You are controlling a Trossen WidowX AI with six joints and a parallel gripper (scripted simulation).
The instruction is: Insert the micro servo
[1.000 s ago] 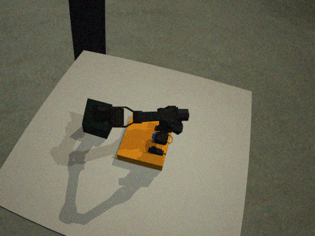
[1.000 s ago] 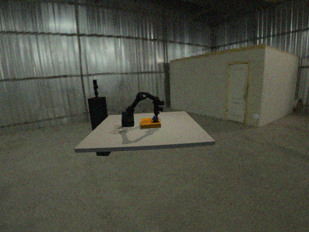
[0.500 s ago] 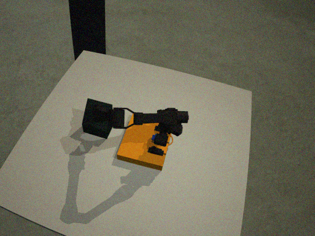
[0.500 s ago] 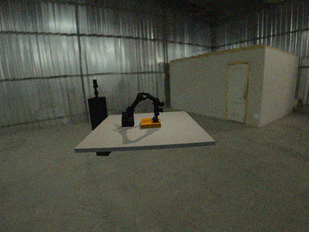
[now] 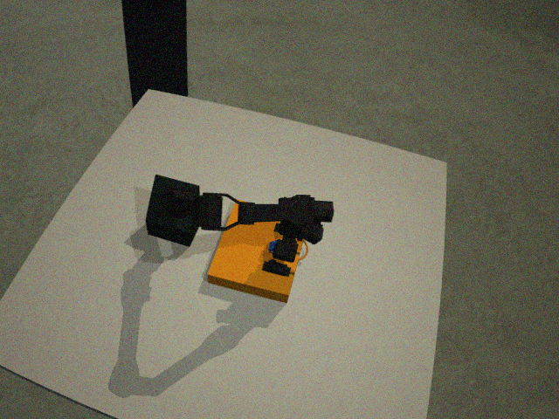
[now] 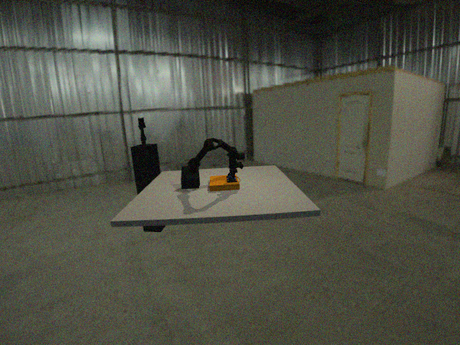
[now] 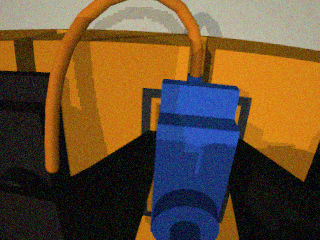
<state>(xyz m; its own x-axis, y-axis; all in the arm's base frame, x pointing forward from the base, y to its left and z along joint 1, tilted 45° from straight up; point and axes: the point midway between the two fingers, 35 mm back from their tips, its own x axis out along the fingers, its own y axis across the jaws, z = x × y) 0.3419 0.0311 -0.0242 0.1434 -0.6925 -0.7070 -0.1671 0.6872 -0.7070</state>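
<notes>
Now: gripper tip 12 cm past the orange deck, 2 cm to the left of it and 3 cm above it.
</notes>
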